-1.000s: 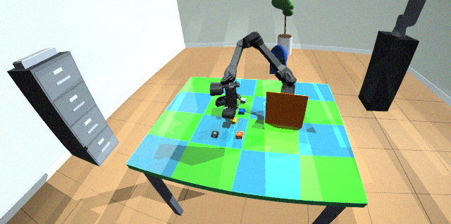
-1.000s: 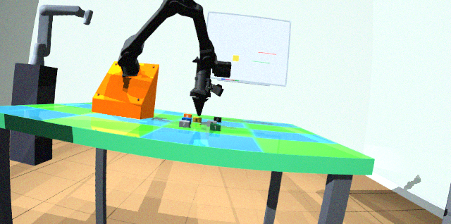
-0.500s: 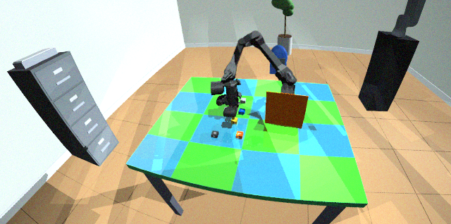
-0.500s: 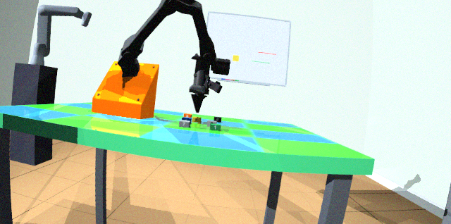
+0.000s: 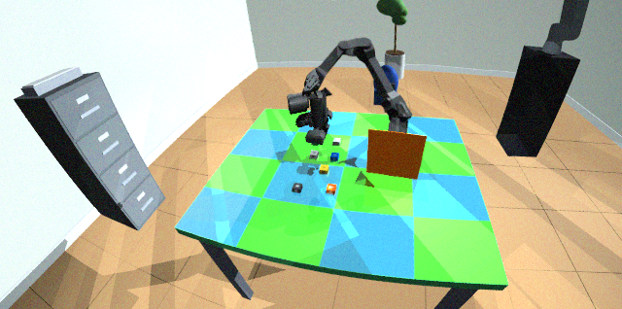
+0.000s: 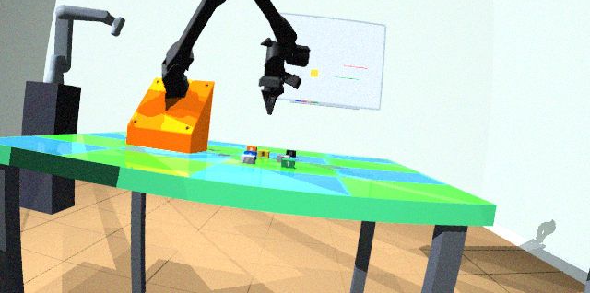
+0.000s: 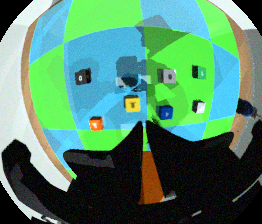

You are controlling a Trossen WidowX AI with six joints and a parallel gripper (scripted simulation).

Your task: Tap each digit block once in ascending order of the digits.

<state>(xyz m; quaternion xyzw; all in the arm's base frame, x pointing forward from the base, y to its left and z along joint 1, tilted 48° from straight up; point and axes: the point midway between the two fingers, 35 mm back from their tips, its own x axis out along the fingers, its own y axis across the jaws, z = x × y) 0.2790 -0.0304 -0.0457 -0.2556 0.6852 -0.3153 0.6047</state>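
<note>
Right now the grey block is 30 mm behind my gripper tip, 180 mm to the right of it and 110 mm below it. From my gripper tip the other things lie so: orange block (50 mm behind, 120 mm to the left, 110 mm below); then blue block (40 mm behind, 70 mm to the right, 110 mm below); then yellow block (10 mm behind, 10 mm to the left, 110 mm below).
</note>
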